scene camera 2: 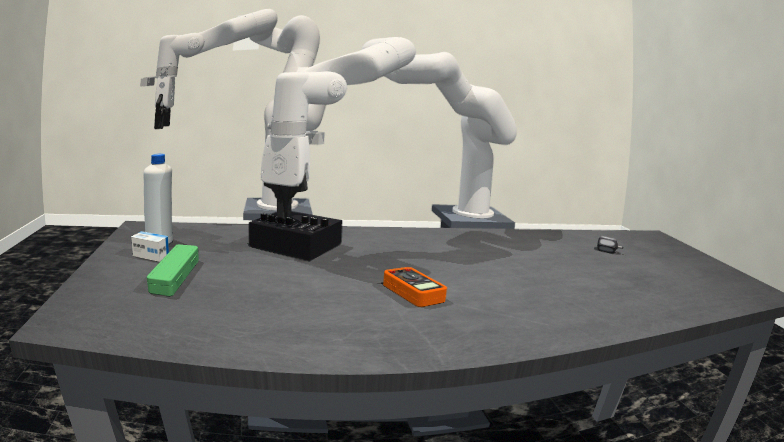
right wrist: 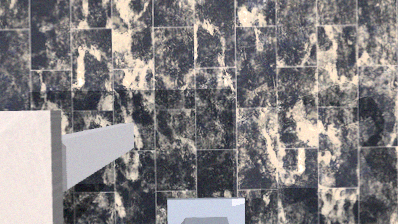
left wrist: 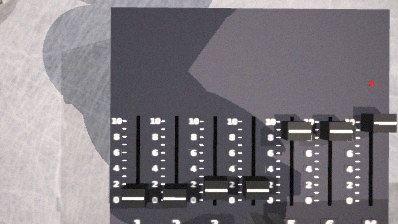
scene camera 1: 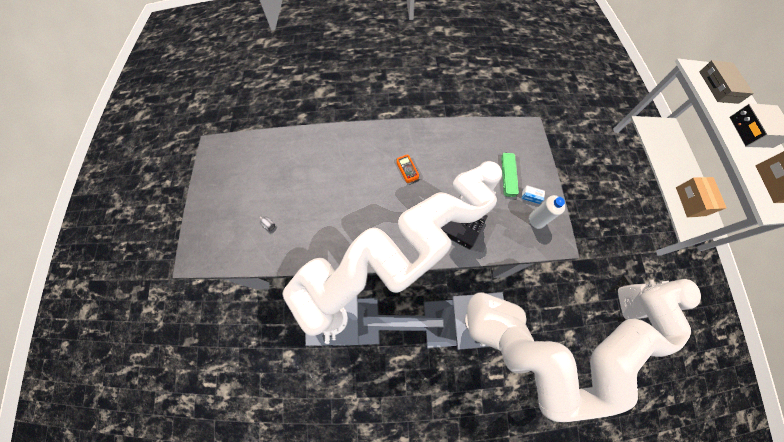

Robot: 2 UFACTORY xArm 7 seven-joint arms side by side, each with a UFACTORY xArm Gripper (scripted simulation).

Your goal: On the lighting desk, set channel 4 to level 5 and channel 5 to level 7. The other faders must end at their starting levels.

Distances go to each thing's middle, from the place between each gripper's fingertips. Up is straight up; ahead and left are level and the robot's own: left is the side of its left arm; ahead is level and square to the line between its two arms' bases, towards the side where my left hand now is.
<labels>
Now: the white bottle (scene camera 2: pixel 158 176) 2 cm behind my left hand (scene camera 2: pixel 283 217) and 32 cm to the right of it. The rest, counted from my left hand: small box (scene camera 2: pixel 150 246) 9 cm ahead, 31 cm to the right, 7 cm below.
Right now my right hand (scene camera 1: pixel 614 304) is 380 mm short of the white bottle, 150 mm above it and 120 mm to the right of it. Also, from my right hand: small box 490 mm ahead, 230 mm below, 130 mm to the left.
</labels>
